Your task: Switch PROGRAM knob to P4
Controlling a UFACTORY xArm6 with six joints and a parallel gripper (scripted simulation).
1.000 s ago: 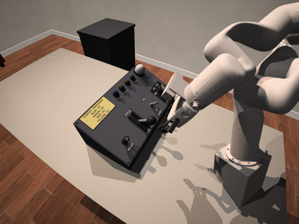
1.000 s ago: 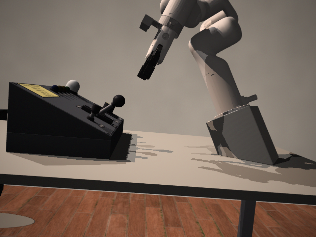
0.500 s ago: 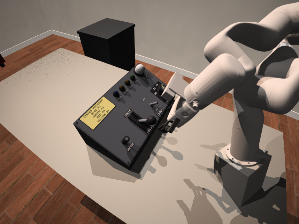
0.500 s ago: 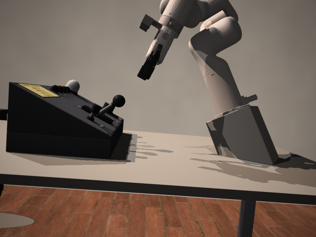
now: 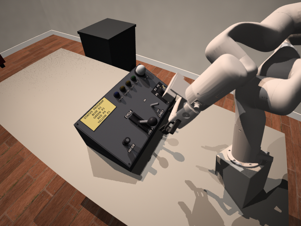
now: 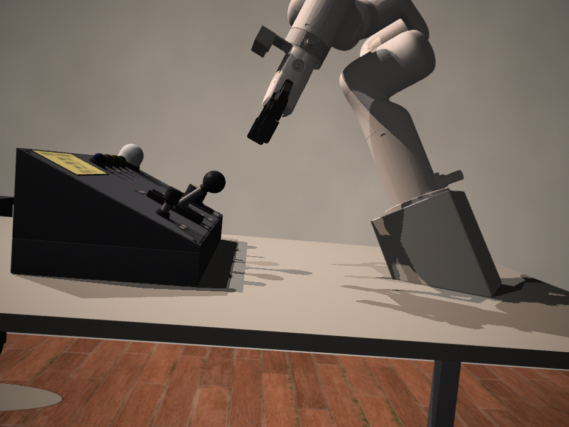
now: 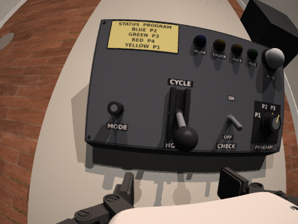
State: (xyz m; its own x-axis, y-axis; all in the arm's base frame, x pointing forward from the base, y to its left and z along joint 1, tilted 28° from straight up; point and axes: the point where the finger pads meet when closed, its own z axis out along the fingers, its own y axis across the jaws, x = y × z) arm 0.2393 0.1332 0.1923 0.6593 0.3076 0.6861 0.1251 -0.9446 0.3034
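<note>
My hand is 100 mm short of the black ball lever, 20 mm to the left of it and 110 mm above it. Round my hand: check toggle 130 mm ahead, 140 mm to the right, 130 mm below; then dark sloped console 170 mm ahead, 80 mm to the right, 140 mm below; then mode knob 120 mm ahead, 100 mm to the left, 120 mm below.
</note>
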